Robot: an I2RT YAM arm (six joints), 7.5 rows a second.
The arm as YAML. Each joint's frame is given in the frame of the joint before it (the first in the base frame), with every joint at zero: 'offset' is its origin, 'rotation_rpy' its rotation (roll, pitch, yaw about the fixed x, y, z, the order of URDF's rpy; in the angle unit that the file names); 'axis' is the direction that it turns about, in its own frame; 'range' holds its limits. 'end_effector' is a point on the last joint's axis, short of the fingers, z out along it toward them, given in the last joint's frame.
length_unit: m
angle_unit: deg
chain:
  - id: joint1
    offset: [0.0, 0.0, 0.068]
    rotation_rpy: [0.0, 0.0, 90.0]
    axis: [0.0, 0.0, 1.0]
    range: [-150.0, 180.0]
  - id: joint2
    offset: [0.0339, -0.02, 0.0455]
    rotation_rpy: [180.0, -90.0, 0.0]
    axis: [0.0, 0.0, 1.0]
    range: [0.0, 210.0]
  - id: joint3
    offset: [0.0, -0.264, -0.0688]
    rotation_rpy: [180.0, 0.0, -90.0]
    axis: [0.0, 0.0, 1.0]
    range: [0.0, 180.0]
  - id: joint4
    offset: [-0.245, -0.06, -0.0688]
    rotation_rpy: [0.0, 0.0, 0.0]
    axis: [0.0, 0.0, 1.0]
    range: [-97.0, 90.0]
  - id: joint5
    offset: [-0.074, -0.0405, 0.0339]
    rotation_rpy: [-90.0, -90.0, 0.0]
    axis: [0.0, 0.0, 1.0]
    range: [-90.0, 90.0]
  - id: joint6
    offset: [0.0, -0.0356, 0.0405]
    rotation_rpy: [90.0, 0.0, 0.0]
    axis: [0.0, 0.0, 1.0]
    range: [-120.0, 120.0]
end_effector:
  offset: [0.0, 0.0, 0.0]
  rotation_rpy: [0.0, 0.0, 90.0]
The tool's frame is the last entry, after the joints.
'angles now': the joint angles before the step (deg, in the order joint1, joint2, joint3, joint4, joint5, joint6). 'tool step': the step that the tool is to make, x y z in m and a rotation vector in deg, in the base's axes. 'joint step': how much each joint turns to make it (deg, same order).
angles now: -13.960, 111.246, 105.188, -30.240, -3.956, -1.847
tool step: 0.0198, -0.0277, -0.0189, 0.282, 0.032, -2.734
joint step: -2.644, 6.079, 4.420, 1.573, -0.084, 0.266
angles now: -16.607, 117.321, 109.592, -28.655, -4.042, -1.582
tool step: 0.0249, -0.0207, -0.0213, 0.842, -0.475, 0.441
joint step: -1.581, 7.452, 6.556, 1.059, -2.189, -0.437
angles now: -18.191, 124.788, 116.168, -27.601, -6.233, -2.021
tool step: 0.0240, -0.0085, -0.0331, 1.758, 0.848, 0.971
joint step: -0.179, 7.299, 4.954, 1.042, -1.762, 0.436
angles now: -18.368, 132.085, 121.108, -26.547, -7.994, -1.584
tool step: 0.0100, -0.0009, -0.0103, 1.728, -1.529, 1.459
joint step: 0.089, 2.571, 1.684, 1.936, -2.371, 0.880
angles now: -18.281, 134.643, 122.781, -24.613, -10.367, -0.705
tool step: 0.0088, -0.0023, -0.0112, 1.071, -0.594, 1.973
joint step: -0.090, 2.828, 2.314, 0.689, -2.375, -0.260
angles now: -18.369, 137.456, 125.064, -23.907, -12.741, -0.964
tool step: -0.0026, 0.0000, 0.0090, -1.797, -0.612, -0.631
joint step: 0.003, -1.133, -0.267, 0.099, 1.399, -0.875
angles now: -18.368, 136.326, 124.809, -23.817, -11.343, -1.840
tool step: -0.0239, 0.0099, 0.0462, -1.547, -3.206, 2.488
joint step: 0.088, -8.161, -4.556, -0.446, -1.739, -1.756
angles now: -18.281, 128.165, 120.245, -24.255, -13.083, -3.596
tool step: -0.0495, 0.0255, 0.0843, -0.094, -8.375, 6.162
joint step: 0.616, -13.782, -5.044, -0.860, -6.062, -0.443
